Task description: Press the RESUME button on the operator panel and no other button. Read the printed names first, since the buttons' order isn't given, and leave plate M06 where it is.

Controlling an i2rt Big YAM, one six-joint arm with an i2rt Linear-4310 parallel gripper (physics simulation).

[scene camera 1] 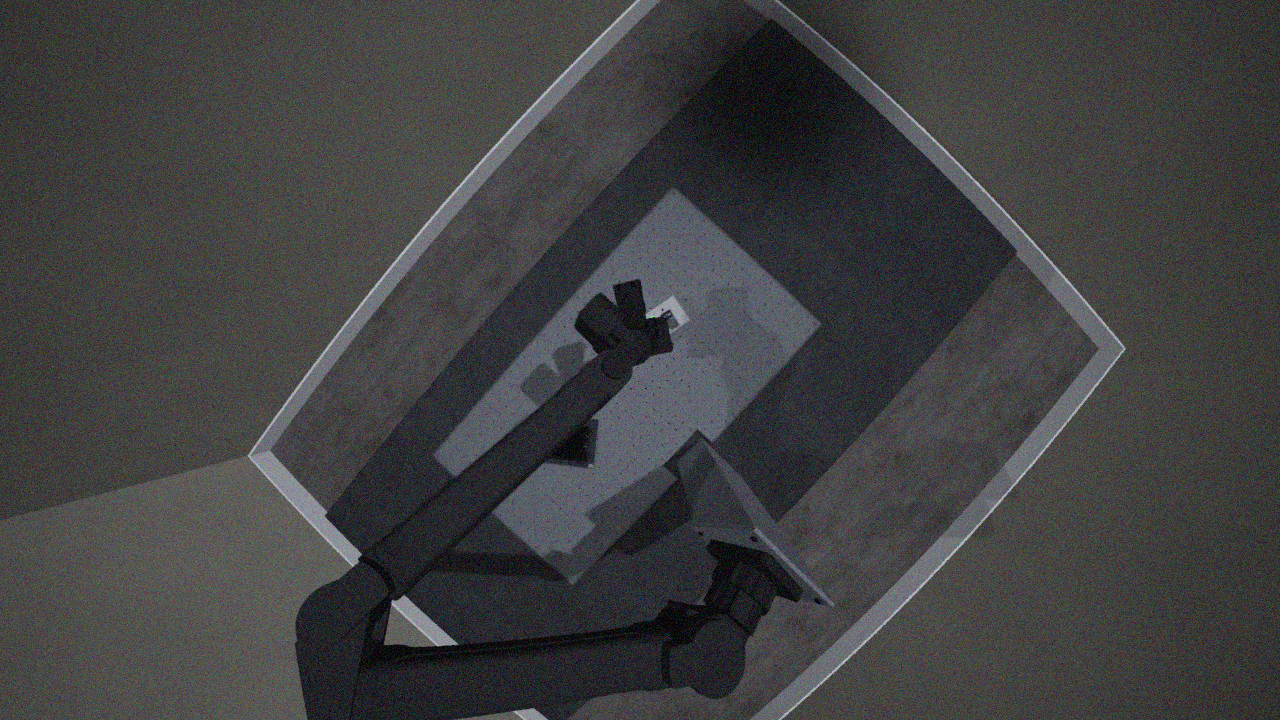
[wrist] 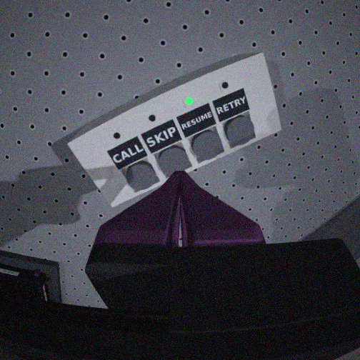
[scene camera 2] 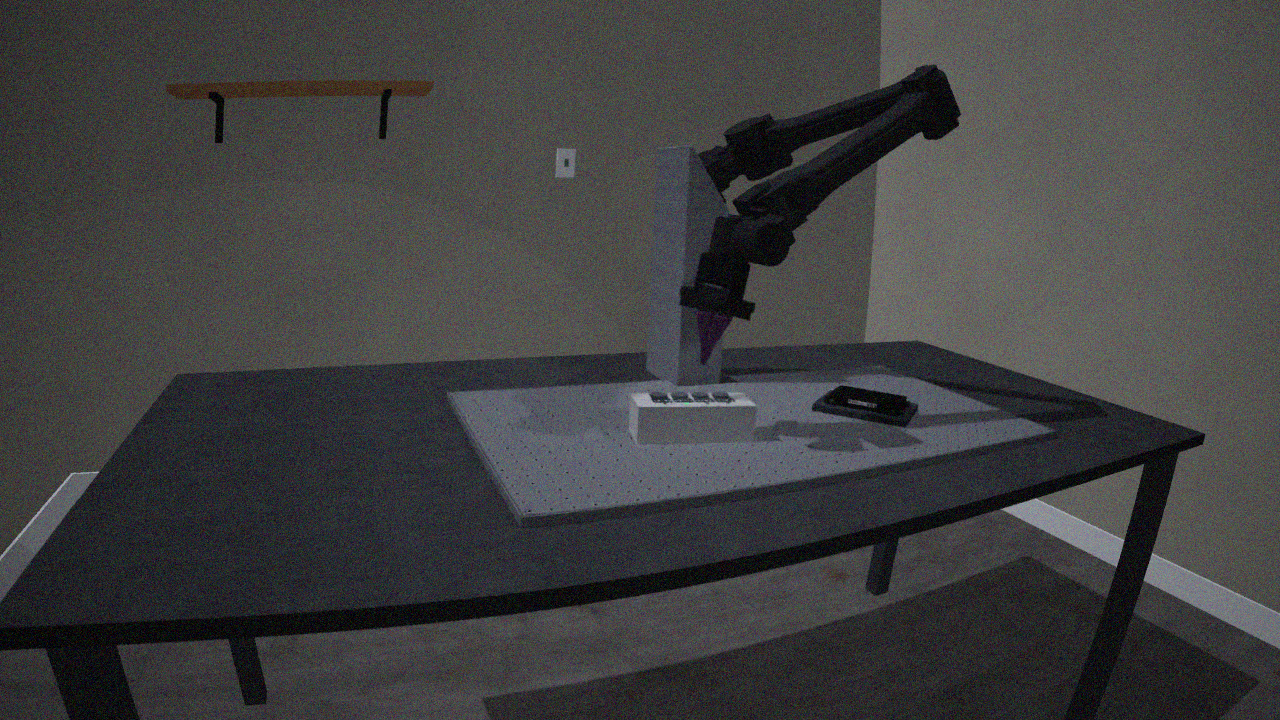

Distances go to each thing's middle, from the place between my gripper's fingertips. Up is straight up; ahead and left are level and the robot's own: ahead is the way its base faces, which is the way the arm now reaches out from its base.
I see my gripper 10 mm short of the white operator panel [scene camera 1: 670,308], 10 mm to the left of it and 70 mm above it. Round my hand: tray [scene camera 2: 857,398] 60 mm behind, 330 mm to the left, 80 mm below.
